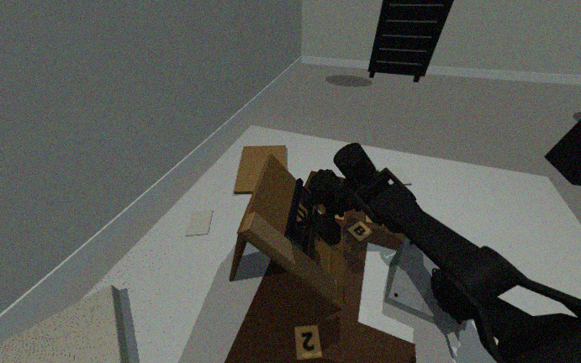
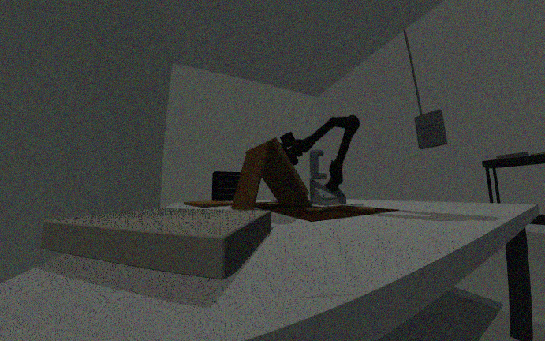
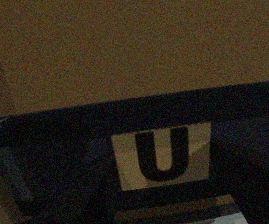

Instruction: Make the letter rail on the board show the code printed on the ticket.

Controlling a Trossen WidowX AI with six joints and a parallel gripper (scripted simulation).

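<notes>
Now: gripper tip 60 mm past the white ticket, 40 mm to the left of it and 80 mm above it. Also, from my gripper tip: brown mat (150 mm behind, 40 mm to the left, 180 mm below); flat tan panel (230 mm ahead, 350 mm to the right, 170 mm below).
</notes>
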